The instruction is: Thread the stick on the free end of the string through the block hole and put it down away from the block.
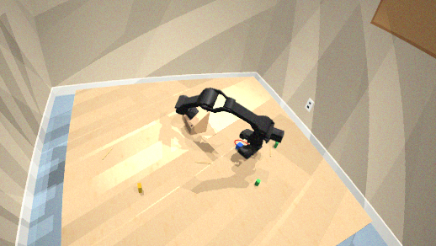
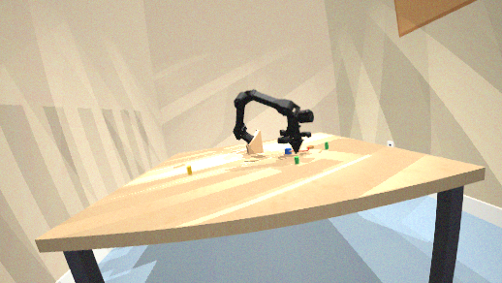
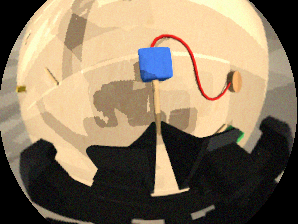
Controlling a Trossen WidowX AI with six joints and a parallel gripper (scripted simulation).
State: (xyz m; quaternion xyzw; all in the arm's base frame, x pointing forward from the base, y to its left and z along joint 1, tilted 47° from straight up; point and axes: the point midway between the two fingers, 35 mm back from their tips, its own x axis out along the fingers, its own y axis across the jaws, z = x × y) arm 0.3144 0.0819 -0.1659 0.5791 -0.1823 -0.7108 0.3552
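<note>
Right now my gripper tip is 7 cm past the blue cube, 2 cm to the left of it and 1 cm below it. Round my gripper tip: thin wooden stick 4 cm behind, 1 cm to the right, 1 cm above; round wooden button 13 cm to the left, 10 cm behind; yellow piece 55 cm to the right, 1 cm behind, 1 cm above.
</note>
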